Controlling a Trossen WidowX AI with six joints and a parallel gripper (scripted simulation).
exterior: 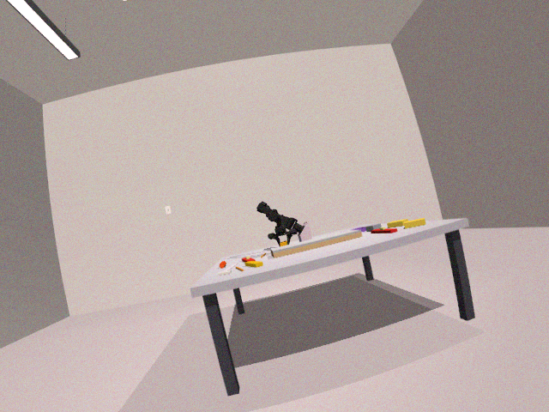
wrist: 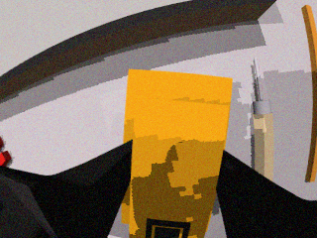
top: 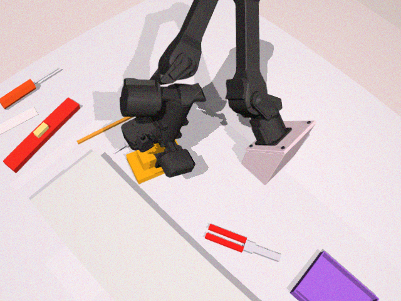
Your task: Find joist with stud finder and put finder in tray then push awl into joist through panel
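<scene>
Now: gripper tip 7 cm to the left of the awl and 2 cm above it. From my gripper tip the other things lie so: orange-handled screwdriver: 39 cm to the right, 7 cm ahead, 1 cm below; then purple tray: 50 cm to the left, 6 cm behind, 1 cm below; then yellow stud finder: 2 cm behind, 2 cm above, 1 cm to the left.
</scene>
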